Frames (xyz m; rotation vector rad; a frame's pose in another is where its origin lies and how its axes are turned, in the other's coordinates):
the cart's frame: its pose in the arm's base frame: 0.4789 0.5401 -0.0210 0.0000 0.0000 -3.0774
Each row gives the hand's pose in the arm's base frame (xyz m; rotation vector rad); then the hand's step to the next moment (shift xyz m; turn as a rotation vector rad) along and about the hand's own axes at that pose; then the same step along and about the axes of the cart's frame.
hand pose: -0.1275 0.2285 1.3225 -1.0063 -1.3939 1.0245
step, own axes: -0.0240 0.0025 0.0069 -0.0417 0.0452 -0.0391
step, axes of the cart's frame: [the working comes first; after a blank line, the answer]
step, axes of the arm's base frame: -0.0054 -0.0227 -0.0092 0.0429 -0.0260 -0.0529

0.0068 0.0223 -0.0092 -0.0411 0.0287 -0.0529
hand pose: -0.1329 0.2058 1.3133 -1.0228 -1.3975 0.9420
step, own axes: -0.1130 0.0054 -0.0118 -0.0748 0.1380 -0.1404
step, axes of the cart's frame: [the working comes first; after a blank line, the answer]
step, axes of the arm's base frame: 0.0139 -0.1059 -0.0391 0.1510 -0.0295 -0.1438

-0.0071 0.1066 -0.0391 -0.1488 0.0392 -0.1438
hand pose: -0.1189 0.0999 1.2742 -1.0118 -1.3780 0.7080
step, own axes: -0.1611 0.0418 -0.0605 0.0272 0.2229 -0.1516
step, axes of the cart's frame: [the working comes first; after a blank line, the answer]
step, axes of the arm's base frame: 0.0488 -0.1347 -0.1041 0.1857 0.0958 -0.1725

-0.0401 0.1376 -0.1041 -0.1915 -0.0837 -0.1725
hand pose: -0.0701 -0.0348 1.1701 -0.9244 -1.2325 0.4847
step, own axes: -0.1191 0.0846 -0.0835 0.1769 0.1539 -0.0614
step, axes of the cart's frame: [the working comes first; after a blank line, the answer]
step, axes of the arm's base frame: 0.0564 -0.0701 -0.1422 0.1346 0.2001 -0.0247

-0.0518 0.0736 -0.1422 -0.1471 -0.1910 -0.0247
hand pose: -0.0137 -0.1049 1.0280 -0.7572 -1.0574 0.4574
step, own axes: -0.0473 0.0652 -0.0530 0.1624 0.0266 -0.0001
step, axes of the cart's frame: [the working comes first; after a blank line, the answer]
step, axes of the arm's base frame: 0.0281 -0.0057 -0.0921 0.0711 0.1259 0.0785

-0.0277 0.0075 -0.0921 -0.0791 -0.1211 0.0785
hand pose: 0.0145 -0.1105 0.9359 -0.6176 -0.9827 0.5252
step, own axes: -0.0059 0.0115 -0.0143 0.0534 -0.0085 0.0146
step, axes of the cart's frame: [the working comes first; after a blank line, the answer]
step, axes of the arm's base frame: 0.0084 0.0009 -0.0173 0.0128 0.0326 0.0437

-0.0084 -0.0004 -0.0173 -0.0148 -0.0317 0.0437
